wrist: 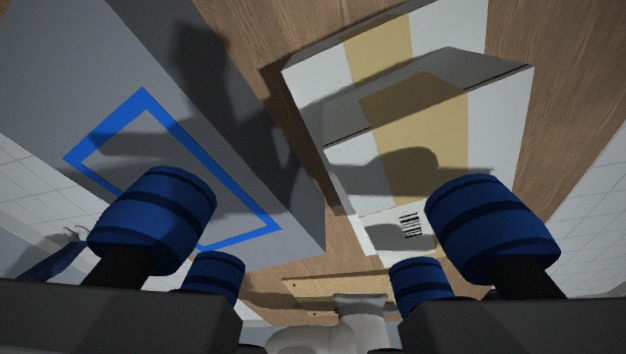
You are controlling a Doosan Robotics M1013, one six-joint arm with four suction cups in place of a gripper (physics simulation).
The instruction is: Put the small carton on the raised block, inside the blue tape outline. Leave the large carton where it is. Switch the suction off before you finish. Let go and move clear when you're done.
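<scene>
The small carton, white with a tan tape band and a barcode label, lies on top of the large carton, right of centre in the wrist view. The large carton is white with tan tape and shows past the small one's far end and left side. The grey raised block stands to the left, with the blue tape outline on its top; no carton is inside the outline. My gripper, four blue suction cups, is open and holds nothing. Its left cups hide part of the outline; its right cups overlap the cartons in view.
The wooden table bears the block and cartons, with a narrow gap between them. A tan board and a pale robot part show at the bottom. A dark blue arm-like shape is at the far left. Shadows cross the block and cartons.
</scene>
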